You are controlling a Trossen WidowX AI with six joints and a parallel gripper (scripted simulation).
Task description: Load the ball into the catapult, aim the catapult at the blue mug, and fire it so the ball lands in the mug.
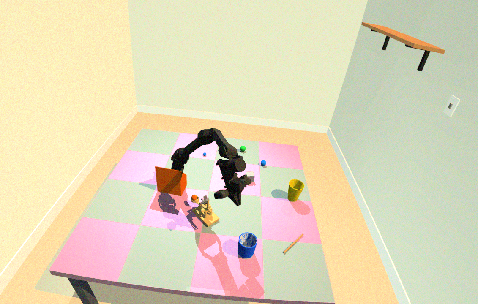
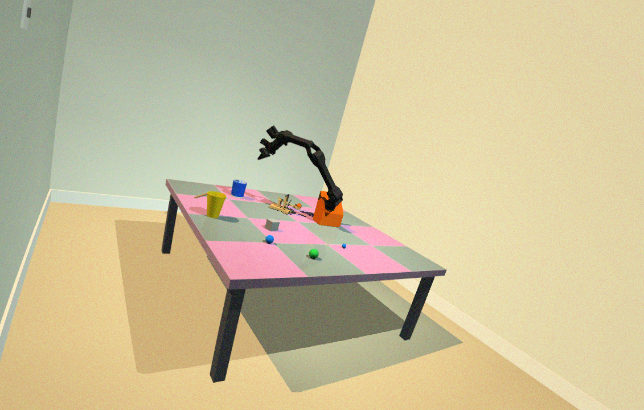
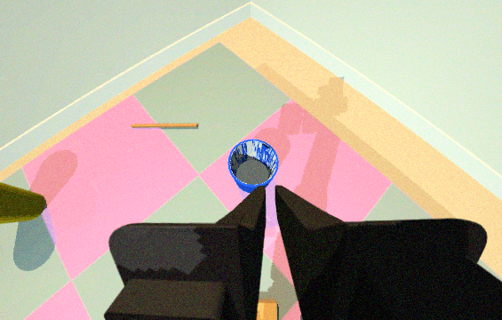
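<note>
Now: gripper tip 270 mm past the orange ball, 200 mm to the right of it and 210 mm above it. Also, from my gripper tip: yellow cup 310 mm ahead, 410 mm to the left, 240 mm below; then wooden stick 310 mm ahead, 70 mm to the left, 270 mm below; then blue mug 70 mm ahead, 40 mm to the right, 240 mm below.
</note>
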